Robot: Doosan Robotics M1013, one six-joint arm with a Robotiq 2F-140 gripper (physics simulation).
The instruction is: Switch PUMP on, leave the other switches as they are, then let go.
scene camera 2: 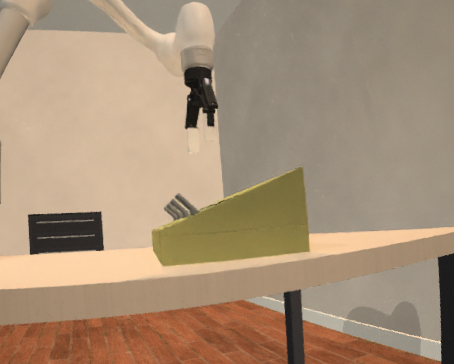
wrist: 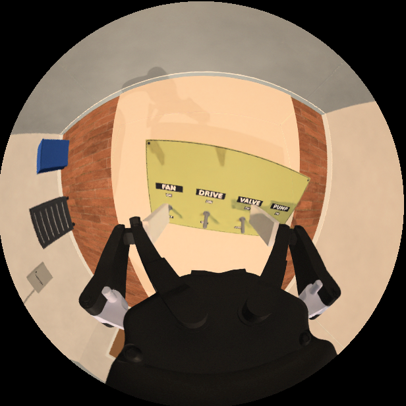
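Observation:
A yellow-green sloped switch box (scene camera 2: 250,220) (wrist: 190,172) stands on the table. Its labels read FAN (wrist: 169,188), DRIVE (wrist: 210,194), VALVE (wrist: 249,201) and PUMP (wrist: 280,207). Grey levers (scene camera 2: 180,206) stick up near the box's low edge, all leaning towards that edge in the scene view. The DRIVE lever (wrist: 206,219) and VALVE lever (wrist: 243,225) show in the wrist view; the FAN lever (wrist: 170,210) is partly covered by the left fingertip. The PUMP lever is hidden behind the right finger. My gripper (scene camera 2: 201,137) (wrist: 209,213) is open and empty, pointing down well above the box.
The pale table (scene camera 2: 90,272) (wrist: 210,255) carries the box. A grey wall (scene camera 2: 350,115) rises behind the box's high end. A black slatted object (scene camera 2: 66,232) (wrist: 52,222) and a blue box (wrist: 53,155) stand off to the side, away from the table.

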